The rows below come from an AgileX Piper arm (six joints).
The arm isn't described. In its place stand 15 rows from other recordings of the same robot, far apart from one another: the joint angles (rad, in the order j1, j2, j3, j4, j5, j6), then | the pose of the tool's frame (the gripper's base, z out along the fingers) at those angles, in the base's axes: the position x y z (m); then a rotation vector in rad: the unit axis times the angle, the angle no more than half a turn.
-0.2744 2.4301 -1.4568 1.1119 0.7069 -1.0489 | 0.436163, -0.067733, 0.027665, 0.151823, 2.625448, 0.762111
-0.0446 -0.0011 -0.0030 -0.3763 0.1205 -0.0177 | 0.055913, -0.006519, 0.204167, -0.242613, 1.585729, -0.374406
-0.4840 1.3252 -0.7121 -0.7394 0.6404 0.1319 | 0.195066, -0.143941, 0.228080, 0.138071, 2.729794, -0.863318
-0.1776 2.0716 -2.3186 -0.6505 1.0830 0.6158 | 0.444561, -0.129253, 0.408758, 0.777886, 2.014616, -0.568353
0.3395 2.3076 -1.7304 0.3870 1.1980 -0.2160 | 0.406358, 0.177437, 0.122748, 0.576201, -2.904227, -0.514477
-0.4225 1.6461 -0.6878 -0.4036 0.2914 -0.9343 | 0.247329, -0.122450, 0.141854, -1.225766, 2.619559, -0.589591
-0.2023 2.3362 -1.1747 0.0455 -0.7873 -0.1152 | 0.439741, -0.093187, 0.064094, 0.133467, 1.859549, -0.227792
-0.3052 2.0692 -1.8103 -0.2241 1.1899 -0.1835 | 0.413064, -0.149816, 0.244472, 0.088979, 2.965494, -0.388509
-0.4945 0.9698 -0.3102 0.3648 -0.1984 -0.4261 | 0.154451, -0.090547, 0.226177, 0.465395, 1.926853, -0.436824
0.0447 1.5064 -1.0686 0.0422 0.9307 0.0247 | 0.288984, 0.016008, 0.254674, 0.000390, 2.852826, 0.067919
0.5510 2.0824 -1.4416 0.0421 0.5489 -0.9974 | 0.372030, 0.230951, 0.156039, -1.841720, 1.942157, -0.101451
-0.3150 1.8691 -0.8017 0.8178 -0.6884 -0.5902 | 0.319493, -0.148472, 0.149191, 0.712088, 1.908807, -0.625775
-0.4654 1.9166 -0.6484 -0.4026 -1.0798 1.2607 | 0.311043, -0.121018, 0.140378, 1.005462, 1.439262, 0.740512
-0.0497 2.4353 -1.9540 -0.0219 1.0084 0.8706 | 0.494431, -0.026281, 0.111226, 1.309238, 2.675456, 0.073604
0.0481 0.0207 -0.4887 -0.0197 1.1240 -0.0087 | -0.003299, -0.001777, 0.269309, -0.059450, 2.138590, -0.000909
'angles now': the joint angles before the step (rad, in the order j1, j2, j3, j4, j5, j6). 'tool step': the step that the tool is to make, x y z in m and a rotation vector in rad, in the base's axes. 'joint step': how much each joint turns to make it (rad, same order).
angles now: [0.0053, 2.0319, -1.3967, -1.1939, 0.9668, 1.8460]
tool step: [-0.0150, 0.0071, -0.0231, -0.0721, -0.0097, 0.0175]
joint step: [0.0273, 0.0001, 0.1309, -0.1550, 0.0064, 0.1791]
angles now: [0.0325, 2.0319, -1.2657, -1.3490, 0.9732, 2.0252]
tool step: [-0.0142, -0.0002, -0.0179, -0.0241, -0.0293, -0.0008]
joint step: [0.0039, 0.0001, 0.1021, -0.1059, -0.0020, 0.1601]
